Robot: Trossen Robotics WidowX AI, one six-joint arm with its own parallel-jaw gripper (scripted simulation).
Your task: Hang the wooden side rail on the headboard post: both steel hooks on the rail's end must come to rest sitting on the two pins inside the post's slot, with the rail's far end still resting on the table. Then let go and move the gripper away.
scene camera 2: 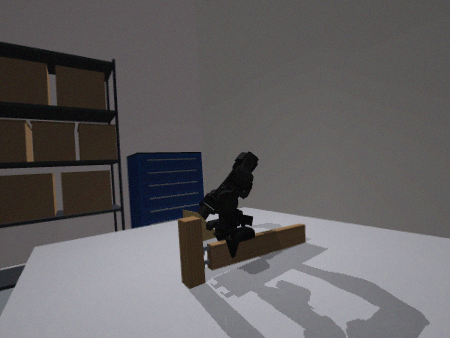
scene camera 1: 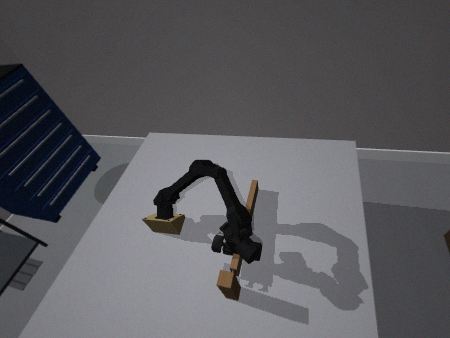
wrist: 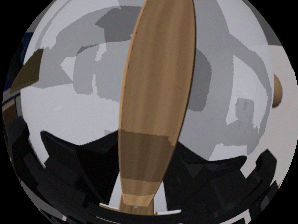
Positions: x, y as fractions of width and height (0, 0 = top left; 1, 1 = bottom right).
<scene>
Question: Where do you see a wooden side rail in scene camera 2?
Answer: At 0.59, 0.72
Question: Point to a wooden side rail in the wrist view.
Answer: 0.53, 0.35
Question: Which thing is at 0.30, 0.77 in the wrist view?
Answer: The gripper.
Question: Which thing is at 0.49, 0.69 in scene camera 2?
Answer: The gripper.
</scene>
